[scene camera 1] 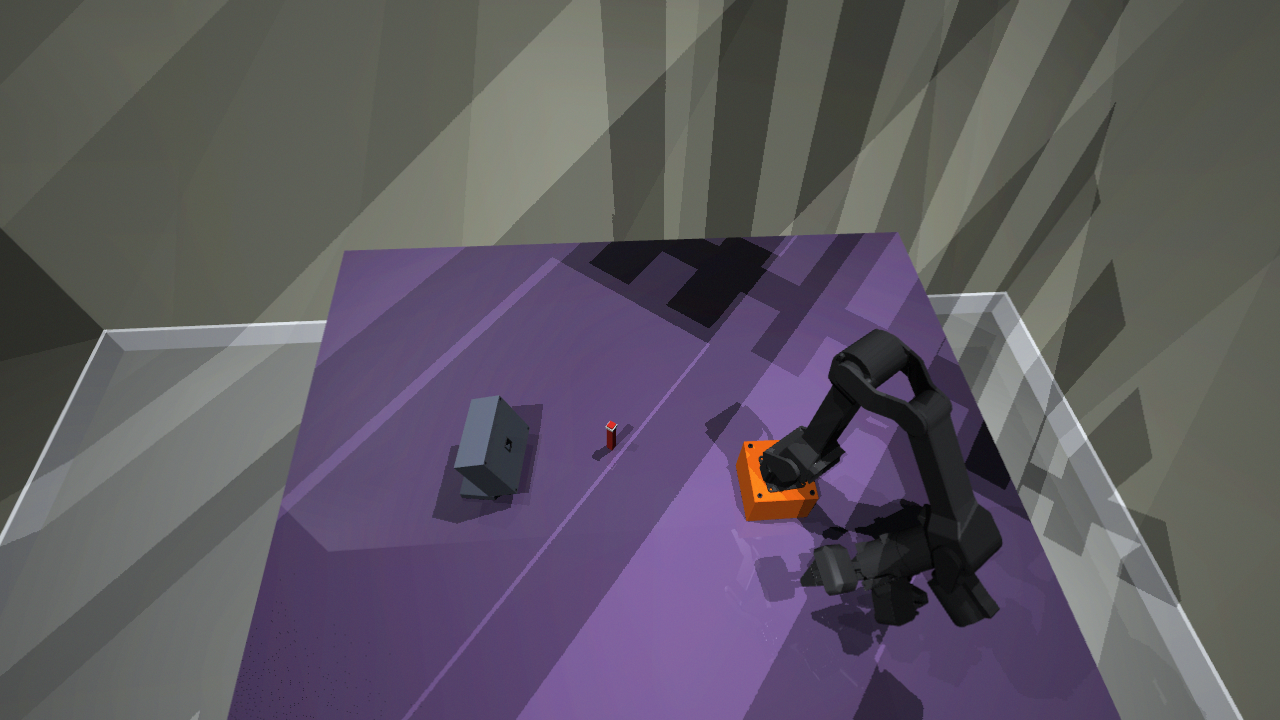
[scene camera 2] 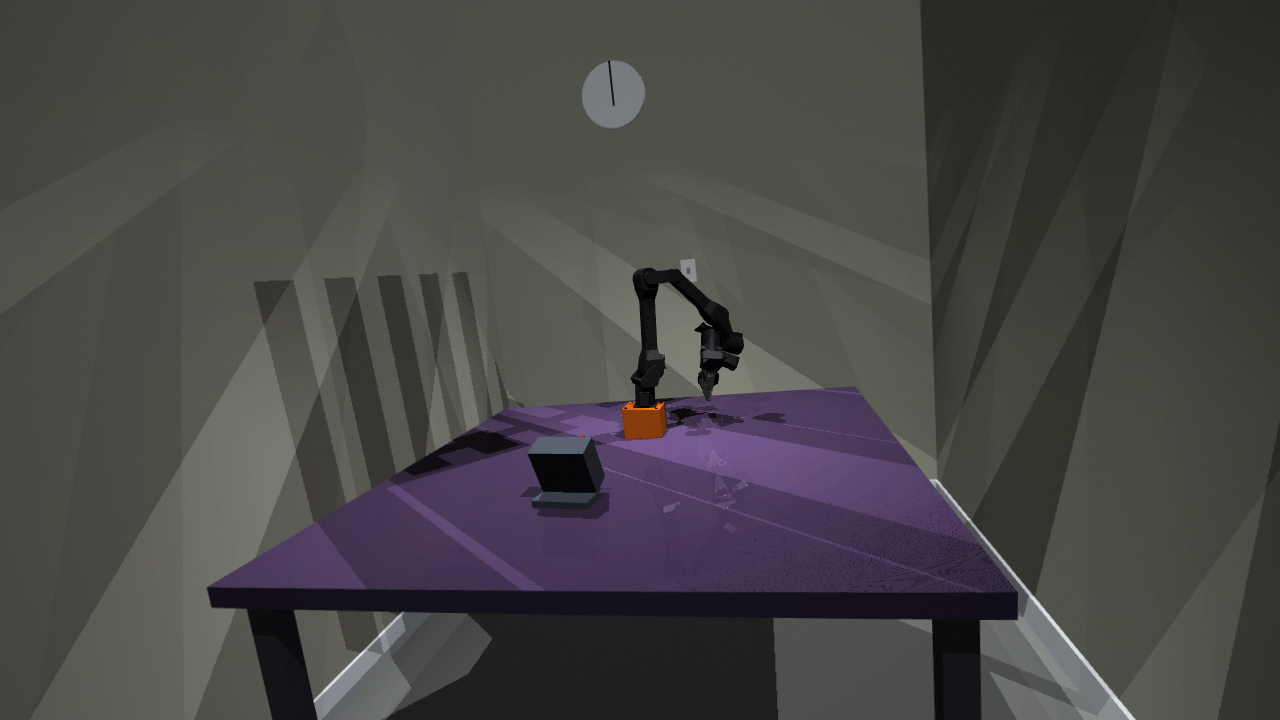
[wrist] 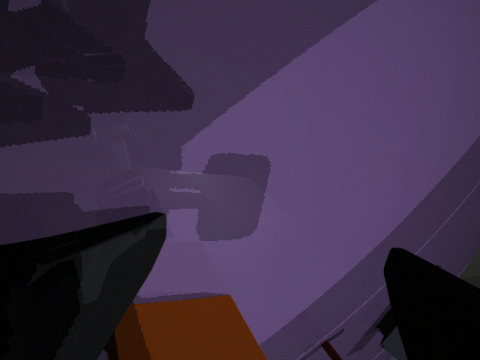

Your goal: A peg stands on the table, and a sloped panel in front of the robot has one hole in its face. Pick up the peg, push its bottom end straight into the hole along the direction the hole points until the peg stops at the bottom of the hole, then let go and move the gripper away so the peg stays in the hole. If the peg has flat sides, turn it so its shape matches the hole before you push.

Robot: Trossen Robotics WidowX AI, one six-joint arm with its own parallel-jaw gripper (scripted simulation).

My gripper [scene camera 1: 818, 580] is open and holds nothing. I also see a grey sloped panel [scene camera 1: 489, 420].
My gripper shows as well in scene camera 2 [scene camera 2: 709, 395] and in the wrist view [wrist: 277, 244]. The grey sloped panel is seen too in scene camera 2 [scene camera 2: 562, 464].
